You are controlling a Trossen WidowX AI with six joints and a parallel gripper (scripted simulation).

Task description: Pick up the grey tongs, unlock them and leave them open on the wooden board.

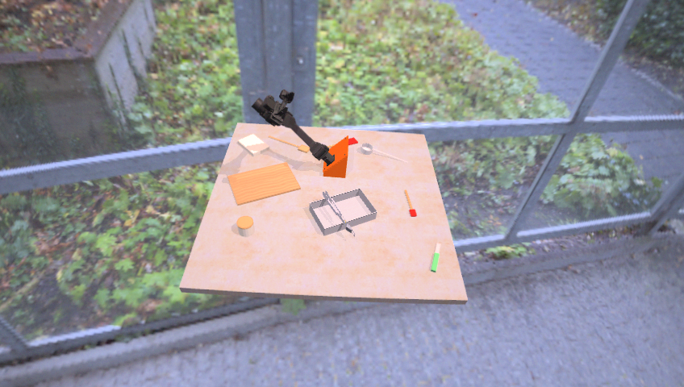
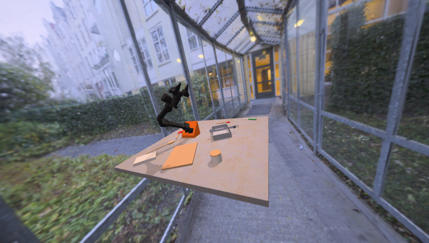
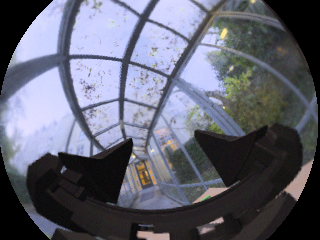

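The roasting tin is 13 cm ahead of my gripper tip, 28 cm to the left of it and 57 cm below it. The rest, counted from my gripper tip: pale block (42 cm behind, 29 cm to the right, 58 cm below); wooden board (8 cm behind, 17 cm to the right, 59 cm below); round wooden canister (27 cm ahead, 21 cm to the right, 56 cm below).
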